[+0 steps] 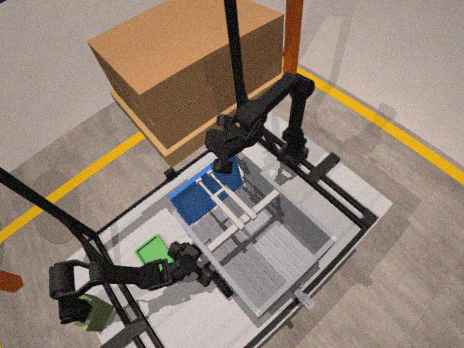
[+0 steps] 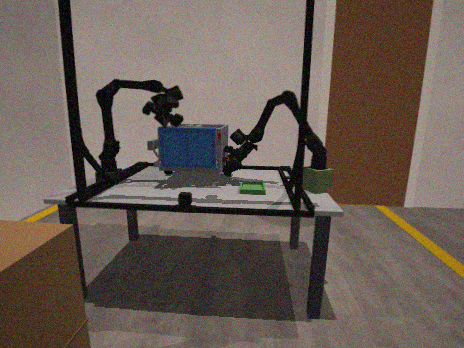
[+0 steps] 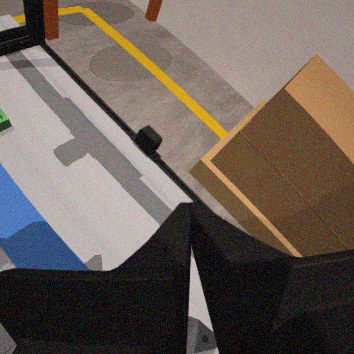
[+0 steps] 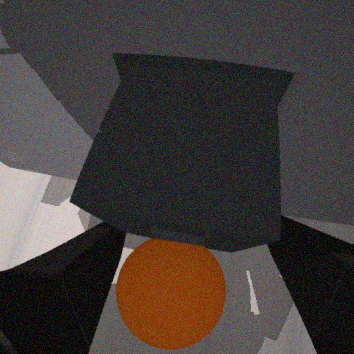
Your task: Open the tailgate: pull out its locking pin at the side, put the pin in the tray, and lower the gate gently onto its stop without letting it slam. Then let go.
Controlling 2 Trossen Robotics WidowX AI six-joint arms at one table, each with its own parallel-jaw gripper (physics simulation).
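Frame: origin at the left arm's base, x ahead, y right, z down, level; millimetres.
Seen in the pictures: left gripper, between the fingertips: [image 2: 165, 127] [image 3: 187, 210]; right gripper, between the fingertips: [image 1: 203, 255] [image 2: 223, 173]; left arm's base, origin of its link: [image 1: 293, 150] [image 2: 108, 170]; right arm's base, origin of its link: [image 1: 81, 311] [image 2: 318, 168].
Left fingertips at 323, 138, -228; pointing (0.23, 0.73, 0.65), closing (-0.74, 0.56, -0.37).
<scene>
Pixels of each thing's top centre, then the offset from my left fingertips to it, as dx, dy, dz. "pt": a spot on its surface instead.
- dark bracket, a spot on its surface: [image 4: 189, 151] pt +268, -167, +160
- green tray, centre of its top: [image 1: 154, 256] [image 2: 252, 185] +397, -25, +268
- small black cube, a spot on its surface: [image 3: 148, 139] [image 2: 184, 193] [image 1: 171, 172] pt +104, +204, +242
The blue tailgate [image 1: 190, 204] [image 2: 187, 146] [image 3: 19, 218] stands upright at the end of the grey truck bed [image 1: 279, 252] [image 2: 223, 138]. My left gripper [image 1: 223, 168] [image 2: 170, 120] [image 3: 187, 210] is shut and empty, its tips at the gate's top edge. The pin's round orange knob [image 4: 171, 293] [image 2: 227, 159] sits under a dark bracket [image 4: 189, 151] on the bed's side. My right gripper [image 1: 210, 274] [image 2: 229, 166] [image 4: 194, 221] is open, with a finger on either side of the knob and not closed on it. The green tray [image 1: 150, 249] [image 2: 252, 187] [image 3: 3, 121] lies empty on the table near the right arm.
A stack of cardboard boxes on a pallet [image 1: 172, 69] [image 3: 291, 168] stands close behind the table. An orange post [image 1: 293, 34] rises at the far corner. A small black cube [image 1: 169, 172] [image 2: 184, 199] [image 3: 148, 139] sits on the table's black frame rail. A green block [image 1: 96, 314] [image 2: 318, 179] is at the right arm's base.
</scene>
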